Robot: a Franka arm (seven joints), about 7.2 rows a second.
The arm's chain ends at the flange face. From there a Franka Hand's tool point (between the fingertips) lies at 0.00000 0.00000 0.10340 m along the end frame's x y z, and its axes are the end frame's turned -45 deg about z.
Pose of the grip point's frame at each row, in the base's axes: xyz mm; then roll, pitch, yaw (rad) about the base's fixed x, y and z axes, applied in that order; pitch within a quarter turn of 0, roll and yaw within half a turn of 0:
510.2 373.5 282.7 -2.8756 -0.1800 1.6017
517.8 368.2 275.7 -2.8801 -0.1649 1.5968
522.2 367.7 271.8 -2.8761 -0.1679 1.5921
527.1 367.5 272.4 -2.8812 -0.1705 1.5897
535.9 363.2 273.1 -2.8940 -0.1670 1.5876
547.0 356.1 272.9 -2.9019 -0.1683 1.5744
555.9 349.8 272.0 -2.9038 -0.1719 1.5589
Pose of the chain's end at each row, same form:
537.9 356.5 380.9 -2.8264 0.0563 0.8494
544.9 352.5 374.2 -2.8400 0.0643 0.8429
549.7 351.6 370.2 -2.8351 0.0648 0.8392
554.0 351.1 370.9 -2.8370 0.0595 0.8358
561.5 347.0 372.0 -2.8486 0.0534 0.8309
571.6 339.4 371.9 -2.8534 0.0471 0.8161
580.1 332.3 371.0 -2.8522 0.0432 0.8004

